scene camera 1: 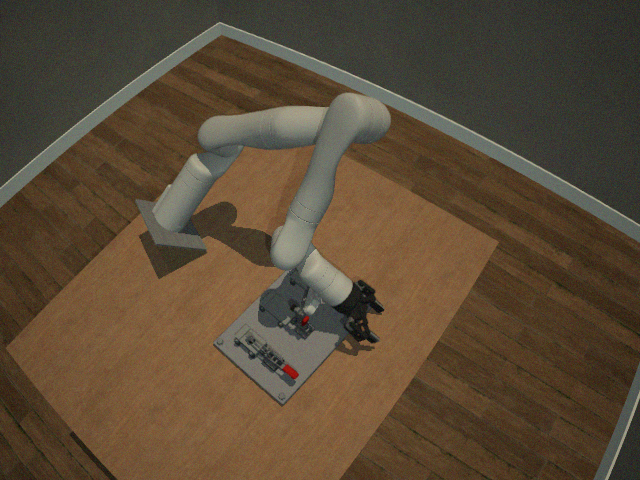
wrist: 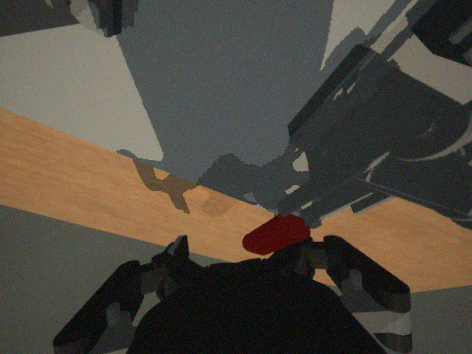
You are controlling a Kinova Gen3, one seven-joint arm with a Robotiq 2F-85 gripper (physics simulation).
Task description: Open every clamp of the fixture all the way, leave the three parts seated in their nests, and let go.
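Pixels of known places: gripper, fingertip midpoint: (scene camera 1: 379, 325) (wrist: 232, 239); arm's base at its link origin: (scene camera 1: 168, 220).
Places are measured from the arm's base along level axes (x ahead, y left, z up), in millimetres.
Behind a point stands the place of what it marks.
Note:
The grey fixture plate (scene camera 1: 310, 357) @[x 528, y -10, z -68 mm] (wrist: 65, 85) @[x 521, y 27, z -68 mm] lies on the table. The near clamp (scene camera 1: 266, 356) @[x 464, y -83, z -12 mm] lies low, its red handle (scene camera 1: 290, 371) @[x 528, y -76, z -21 mm] stretched toward the plate's right edge. The middle clamp (scene camera 1: 300, 326) @[x 474, y 24, z -14 mm] has its red handle (scene camera 1: 305, 320) @[x 481, y 30, z 16 mm] standing up. A further clamp (wrist: 350, 115) @[x 464, y 133, z -51 mm], in shadow in the wrist view, has a dark red handle (wrist: 276, 235) @[x 513, y 138, z -27 mm] close to the right finger; the arm hides this clamp in the scene view. My gripper (scene camera 1: 378, 323) @[x 602, y 158, z -60 mm] (wrist: 232, 239) @[x 602, y 158, z -60 mm] is open and empty, past the plate's right edge. The three parts are too small or hidden to tell apart.
The wooden table (scene camera 1: 170, 382) @[x 315, y -290, z -83 mm] (wrist: 40, 165) @[x 629, y -22, z -83 mm] extends around the plate. The white forearm and wrist (scene camera 1: 328, 281) @[x 486, y 104, z 106 mm] hang over the plate's far part and shade it. Screw heads (scene camera 1: 281, 396) @[x 544, y -128, z -61 mm] stand at the plate's corners. The robot base (scene camera 1: 178, 237) @[x 63, y -16, z -3 mm] is at the table's left edge.

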